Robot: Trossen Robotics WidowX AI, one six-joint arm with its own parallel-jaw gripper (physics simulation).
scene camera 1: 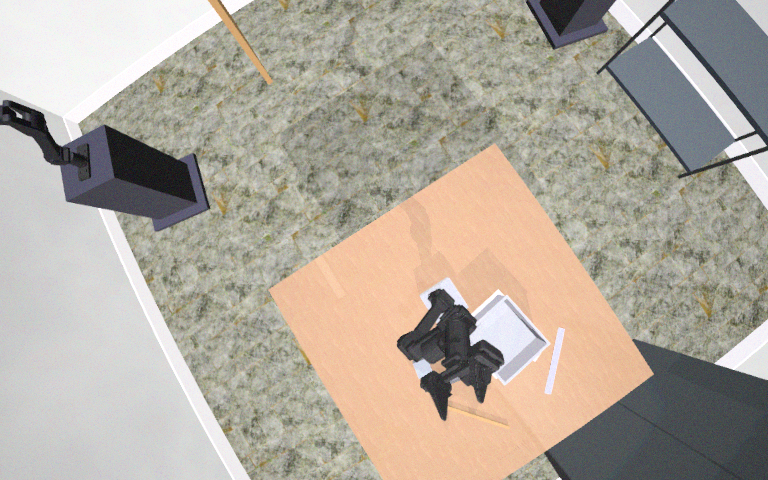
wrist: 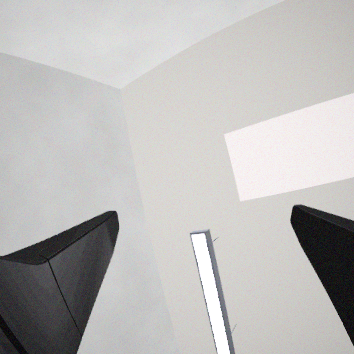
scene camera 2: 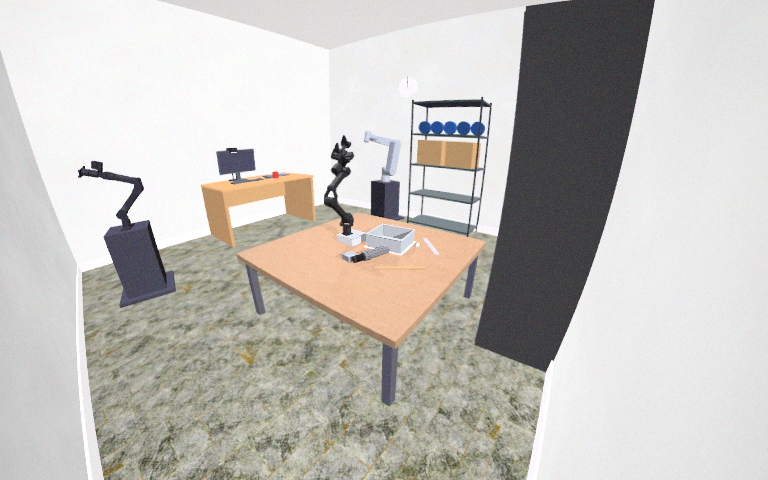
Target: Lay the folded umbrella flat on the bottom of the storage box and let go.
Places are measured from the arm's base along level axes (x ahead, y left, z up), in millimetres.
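Pixels of known places: gripper, fingertip midpoint: point(scene camera 1: 461, 411) point(wrist: 206, 217) point(scene camera 2: 340, 138); arm's base, link origin: point(scene camera 1: 437, 298) point(scene camera 2: 347, 233).
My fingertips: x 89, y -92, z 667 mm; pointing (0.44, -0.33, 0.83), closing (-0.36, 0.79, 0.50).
Ahead of a thing's pixels: the offset from my fingertips to its top centre.
The folded umbrella {253 mm ahead, 37 mm left, 665 mm down} point(scene camera 2: 375, 253) is dark grey with a black handle end. It lies on the table against the near side of the storage box, outside it. In scene camera 1 the arm hides most or all of it. The storage box {165 mm ahead, 292 mm left, 627 mm down} point(scene camera 1: 523, 357) point(scene camera 2: 381, 242) is light grey and open-topped, beside the arm's base; the part of its floor that shows in scene camera 1 is bare. My gripper point(scene camera 1: 462, 409) point(scene camera 2: 339, 141) point(wrist: 206, 217) is open and empty, raised high above the table and pointing upward. The umbrella does not show in the wrist view.
A light block {175 mm ahead, 75 mm right, 688 mm down} point(scene camera 1: 421, 369) point(scene camera 2: 348, 256) lies at the umbrella's handle end. A thin wooden stick {472 mm ahead, 70 mm left, 712 mm down} point(scene camera 1: 481, 416) point(scene camera 2: 399, 267) lies nearer the table's front. A white strip {373 mm ahead, 489 mm left, 722 mm down} point(scene camera 1: 554, 361) point(scene camera 2: 431, 246) and a small white ball {312 mm ahead, 419 mm left, 712 mm down} point(scene camera 2: 417, 244) lie beyond the box, on its right.
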